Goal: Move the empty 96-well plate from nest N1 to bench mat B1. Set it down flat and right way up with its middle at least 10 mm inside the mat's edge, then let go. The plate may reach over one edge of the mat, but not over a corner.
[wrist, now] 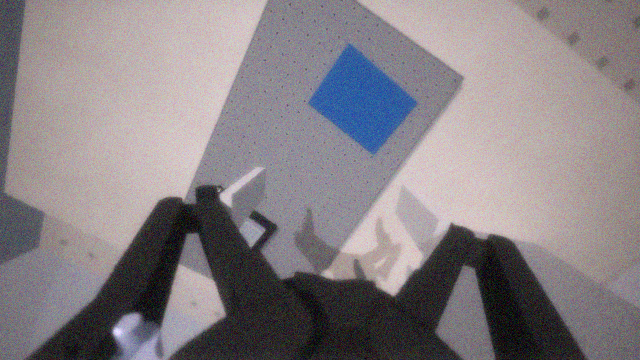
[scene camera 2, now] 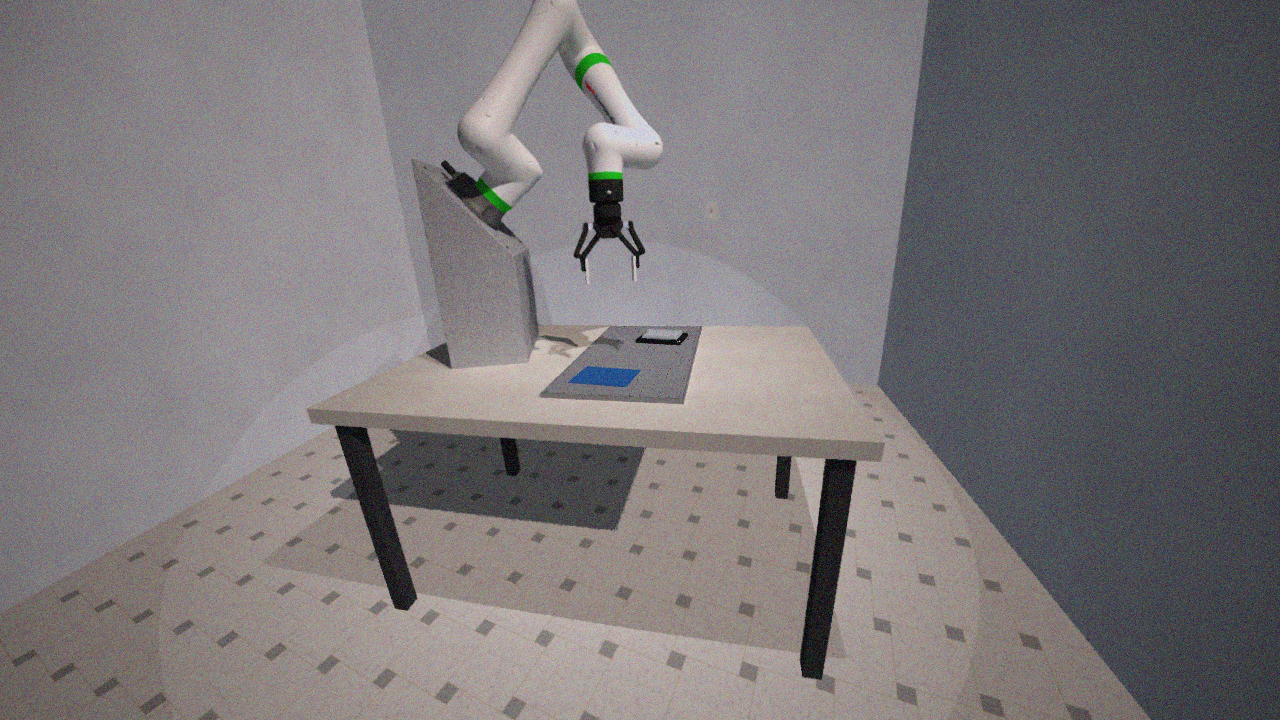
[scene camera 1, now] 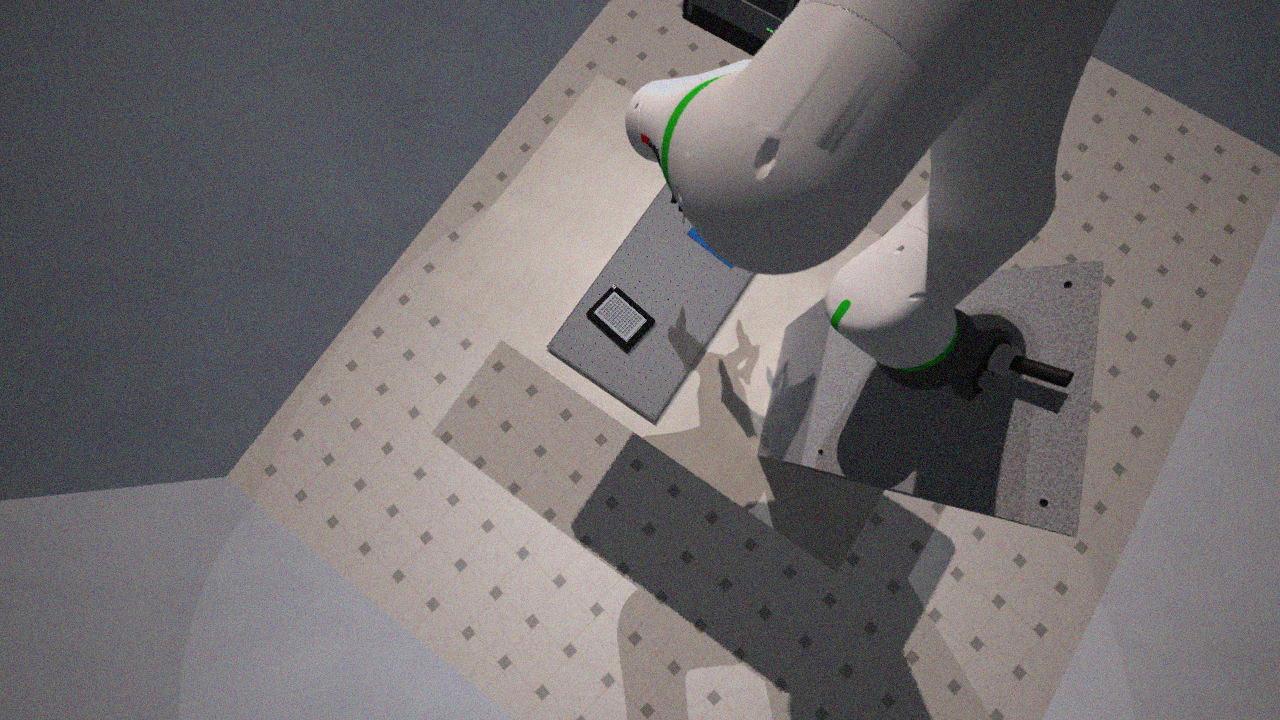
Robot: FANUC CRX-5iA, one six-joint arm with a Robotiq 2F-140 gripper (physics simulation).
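Places are measured from the arm's base along level axes (x up, y back, z right), in metres.
Where they show: gripper, fingertip midpoint: [wrist: 331,190] [scene camera 2: 611,282]; arm's base at its link origin: [scene camera 2: 477,212] [scene camera 1: 925,347].
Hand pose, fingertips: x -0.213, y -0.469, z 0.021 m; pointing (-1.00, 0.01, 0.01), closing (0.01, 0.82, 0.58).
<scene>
Things, the pixels of their centre, and the offset from my fingertips. Level surfaces: height alone.
- empty 96-well plate at the middle of its body: [wrist: 232,227] [scene camera 1: 620,316] [scene camera 2: 662,334] dx -0.230, dy -0.050, dz -0.282 m
- black nest N1 at the middle of its body: [wrist: 234,224] [scene camera 1: 620,317] [scene camera 2: 662,337] dx -0.242, dy -0.050, dz -0.282 m
- blue bench mat B1 at its surface level: dx -0.247 m
- grey board at its surface level: dx -0.249 m
- pale table at its surface level: dx -0.262 m
The empty 96-well plate [scene camera 1: 621,315] [scene camera 2: 664,334] [wrist: 252,231] is pale and sits flat in the black nest N1 [scene camera 1: 628,346] [wrist: 270,227] on the grey perforated board. In the wrist view one finger covers part of both. The blue bench mat B1 [scene camera 1: 711,248] [scene camera 2: 605,376] [wrist: 363,99] lies flat on the same board, nearer the other end; the arm covers part of it in scene camera 1. My gripper [scene camera 2: 610,280] [wrist: 331,190] is open and empty, pointing down high above the board, apart from plate and mat. The arm mostly hides it in scene camera 1.
The grey board [scene camera 1: 644,394] [scene camera 2: 662,390] [wrist: 295,75] lies on the pale table [scene camera 1: 554,223] [scene camera 2: 760,385]. The grey robot pedestal [scene camera 1: 1051,313] [scene camera 2: 487,304] stands beside it, at the left in scene camera 2. A black cabinet [scene camera 1: 733,25] shows at the top of scene camera 1.
</scene>
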